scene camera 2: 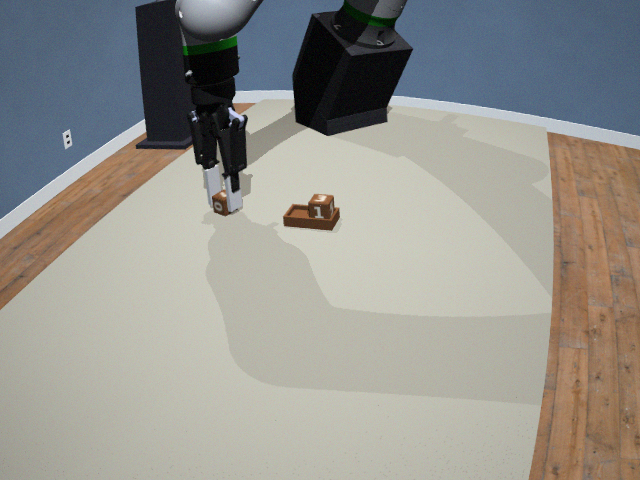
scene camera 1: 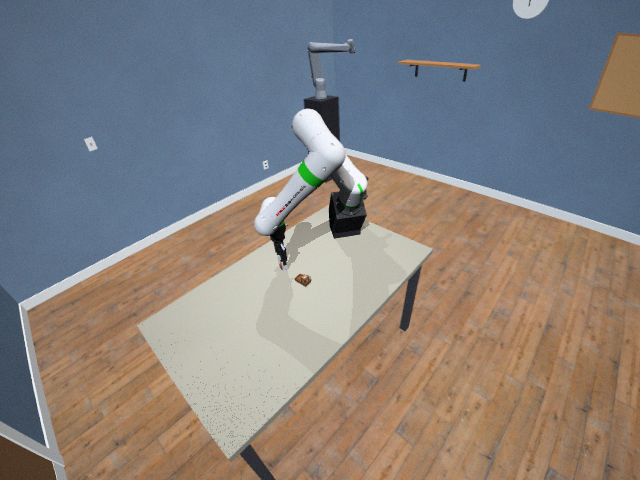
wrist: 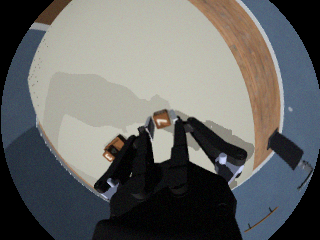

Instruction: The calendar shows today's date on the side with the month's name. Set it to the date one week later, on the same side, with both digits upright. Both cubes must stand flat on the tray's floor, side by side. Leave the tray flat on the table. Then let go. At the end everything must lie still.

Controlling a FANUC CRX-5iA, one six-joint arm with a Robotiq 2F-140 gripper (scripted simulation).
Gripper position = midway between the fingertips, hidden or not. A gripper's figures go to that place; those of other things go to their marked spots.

Labels:
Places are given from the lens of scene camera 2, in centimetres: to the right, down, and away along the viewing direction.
gripper (scene camera 2: 225, 204): -16, -6, 101
brown wooden tray (scene camera 2: 290, 219): -4, -3, 94

